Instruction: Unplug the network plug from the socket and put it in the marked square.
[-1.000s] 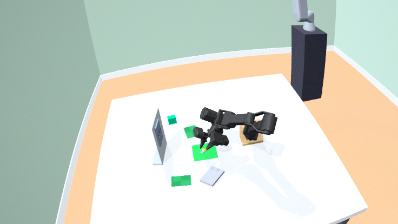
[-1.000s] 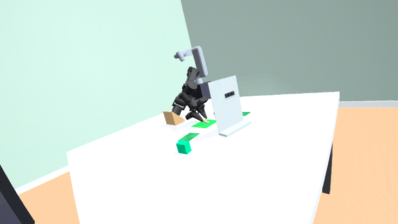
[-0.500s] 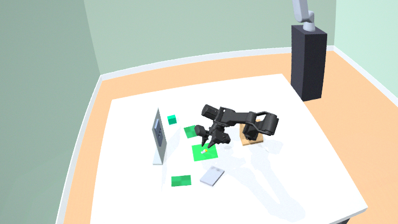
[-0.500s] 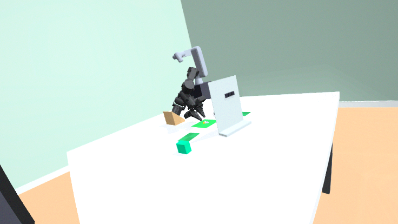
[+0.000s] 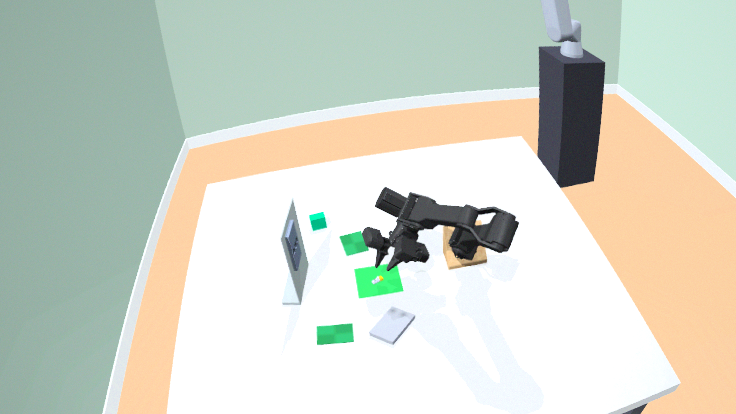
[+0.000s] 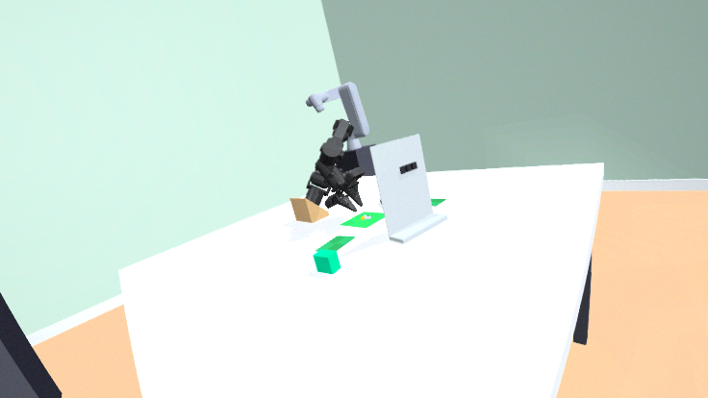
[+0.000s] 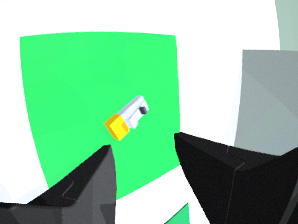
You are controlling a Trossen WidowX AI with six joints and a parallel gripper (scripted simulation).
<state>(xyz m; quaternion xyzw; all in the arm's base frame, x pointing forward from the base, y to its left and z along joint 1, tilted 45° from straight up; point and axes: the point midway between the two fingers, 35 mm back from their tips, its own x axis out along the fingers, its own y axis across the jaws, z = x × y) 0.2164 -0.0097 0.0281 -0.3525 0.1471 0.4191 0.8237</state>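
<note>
Right now the yellow plug is 2 cm ahead of my gripper tip, 1 cm to the left of it and 3 cm below it. Round my gripper tip: green marked square (1 cm ahead, 4 cm below); then grey flat plate (1 cm ahead, 19 cm to the left, 3 cm below); then grey panel (23 cm ahead, 2 cm to the right, 7 cm above).
</note>
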